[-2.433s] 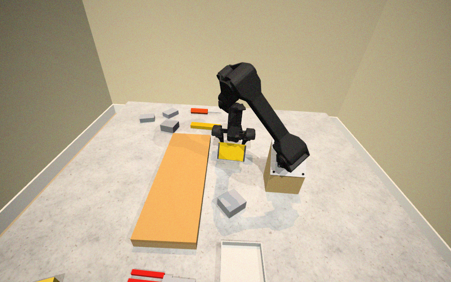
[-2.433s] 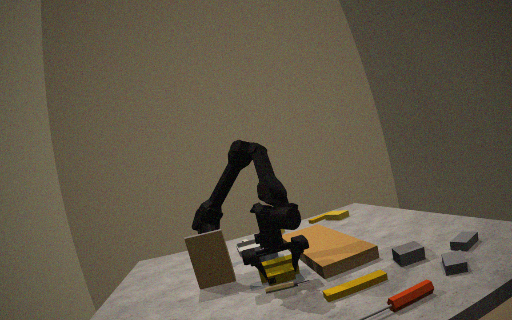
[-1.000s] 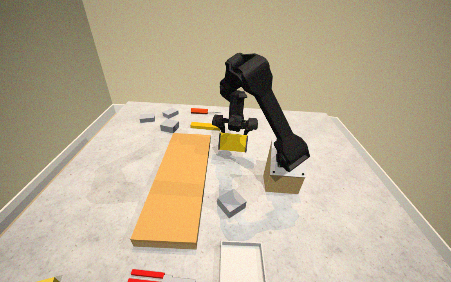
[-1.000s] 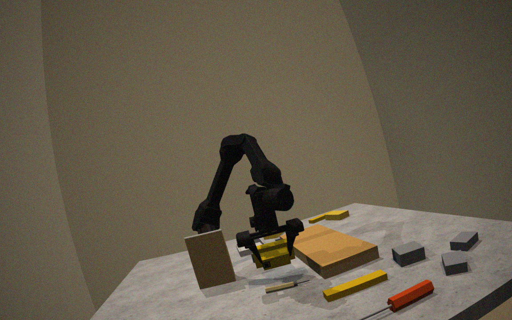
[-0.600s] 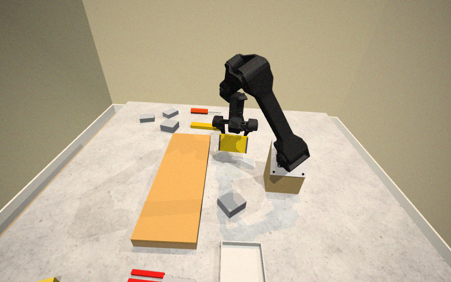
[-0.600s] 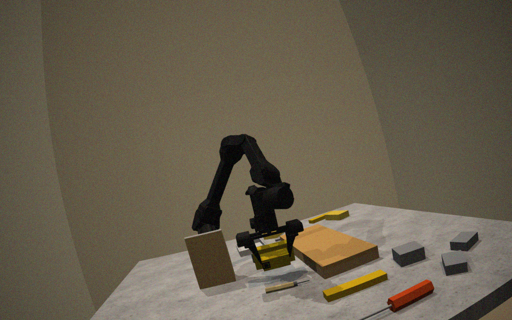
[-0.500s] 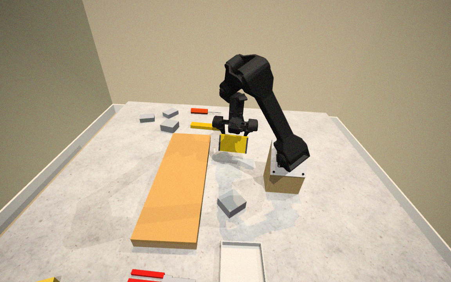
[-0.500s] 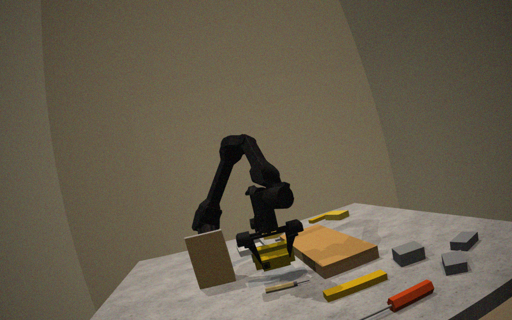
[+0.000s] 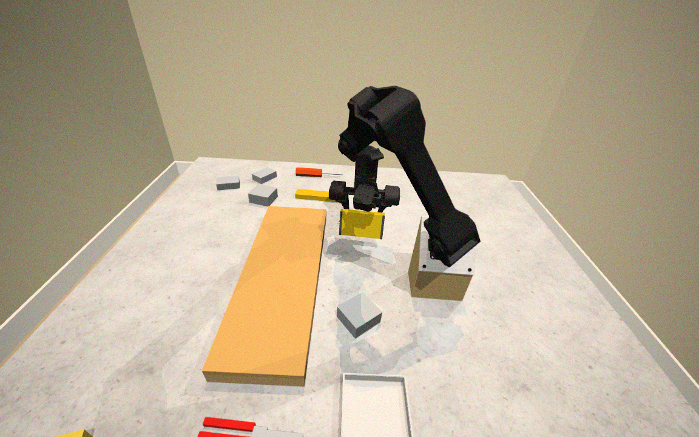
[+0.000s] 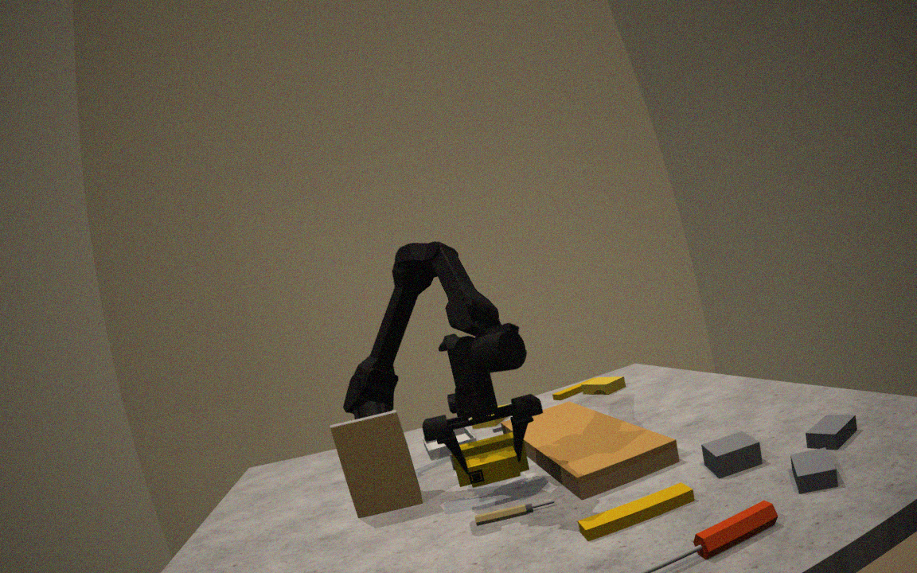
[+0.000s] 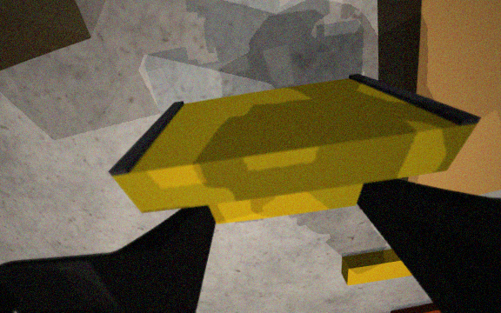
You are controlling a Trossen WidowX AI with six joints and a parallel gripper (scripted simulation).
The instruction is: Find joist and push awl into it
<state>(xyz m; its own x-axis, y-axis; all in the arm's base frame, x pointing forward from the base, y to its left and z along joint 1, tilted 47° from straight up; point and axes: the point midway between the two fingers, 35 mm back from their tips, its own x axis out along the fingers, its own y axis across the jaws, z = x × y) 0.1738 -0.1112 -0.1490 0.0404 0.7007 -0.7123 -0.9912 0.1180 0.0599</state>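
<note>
Now: the stud finder 10 mm to the left of my gripper tip and 10 mm behind it. The rest, counted from my gripper tip: square light 30 mm behind, 10 mm below; then white tray 510 mm to the left, 60 mm below, 10 mm behind; then wooden-handled awl 70 mm below, 50 mm to the right, 20 mm ahead.
</note>
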